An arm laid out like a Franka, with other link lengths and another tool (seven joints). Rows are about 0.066 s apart.
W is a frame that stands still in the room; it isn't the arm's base.
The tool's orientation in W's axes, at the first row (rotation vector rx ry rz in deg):
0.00 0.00 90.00
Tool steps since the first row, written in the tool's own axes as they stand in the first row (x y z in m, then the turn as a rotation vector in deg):
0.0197 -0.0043 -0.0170 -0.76 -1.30 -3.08
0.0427 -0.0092 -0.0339 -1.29 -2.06 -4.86
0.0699 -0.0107 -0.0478 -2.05 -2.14 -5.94
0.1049 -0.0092 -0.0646 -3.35 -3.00 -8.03
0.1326 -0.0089 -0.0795 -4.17 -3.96 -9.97
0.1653 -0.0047 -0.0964 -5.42 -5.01 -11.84
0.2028 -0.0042 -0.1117 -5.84 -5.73 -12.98
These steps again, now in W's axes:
0.0043 0.0197 -0.0170 1.30 -0.76 -3.08
0.0092 0.0427 -0.0339 2.06 -1.29 -4.86
0.0107 0.0699 -0.0478 2.14 -2.05 -5.94
0.0092 0.1049 -0.0646 3.00 -3.35 -8.03
0.0089 0.1326 -0.0795 3.96 -4.17 -9.97
0.0047 0.1653 -0.0964 5.01 -5.42 -11.84
0.0042 0.2028 -0.1117 5.73 -5.84 -12.98

